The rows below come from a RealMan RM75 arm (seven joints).
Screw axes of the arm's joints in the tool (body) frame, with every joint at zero. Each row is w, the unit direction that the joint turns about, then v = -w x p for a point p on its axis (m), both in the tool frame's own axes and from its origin. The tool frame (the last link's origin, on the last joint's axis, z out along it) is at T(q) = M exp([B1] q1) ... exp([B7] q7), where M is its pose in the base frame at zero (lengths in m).
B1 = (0, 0, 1, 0, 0, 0)
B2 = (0, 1, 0, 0.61, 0, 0)
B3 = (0, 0, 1, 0, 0, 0)
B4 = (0, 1, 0, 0.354, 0, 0)
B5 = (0, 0, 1, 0, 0, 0)
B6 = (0, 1, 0, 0.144, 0, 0)
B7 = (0, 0, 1, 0, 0, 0)
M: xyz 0 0 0.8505 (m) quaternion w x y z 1 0 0 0
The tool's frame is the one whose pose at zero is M.
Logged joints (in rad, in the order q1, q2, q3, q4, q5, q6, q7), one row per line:
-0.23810 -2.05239 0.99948 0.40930 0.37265 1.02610 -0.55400
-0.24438 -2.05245 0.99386 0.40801 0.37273 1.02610 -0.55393
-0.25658 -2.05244 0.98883 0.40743 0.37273 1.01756 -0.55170
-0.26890 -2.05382 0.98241 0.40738 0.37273 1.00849 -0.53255
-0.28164 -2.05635 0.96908 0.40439 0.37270 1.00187 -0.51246
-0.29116 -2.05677 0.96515 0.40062 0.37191 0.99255 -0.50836
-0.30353 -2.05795 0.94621 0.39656 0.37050 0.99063 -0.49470
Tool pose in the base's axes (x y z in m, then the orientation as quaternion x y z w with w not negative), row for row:
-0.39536 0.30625 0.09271 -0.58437 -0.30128 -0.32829 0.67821
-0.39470 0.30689 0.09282 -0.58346 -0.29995 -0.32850 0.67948
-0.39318 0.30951 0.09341 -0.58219 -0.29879 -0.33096 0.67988
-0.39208 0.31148 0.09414 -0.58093 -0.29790 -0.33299 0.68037
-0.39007 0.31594 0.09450 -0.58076 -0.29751 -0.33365 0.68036
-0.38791 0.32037 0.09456 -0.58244 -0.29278 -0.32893 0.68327
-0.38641 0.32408 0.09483 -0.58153 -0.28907 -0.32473 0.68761
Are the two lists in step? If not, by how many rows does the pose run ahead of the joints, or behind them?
The pose runs 2 rows behind the joints: the pose in row i belongs to the joints in row i - 2.
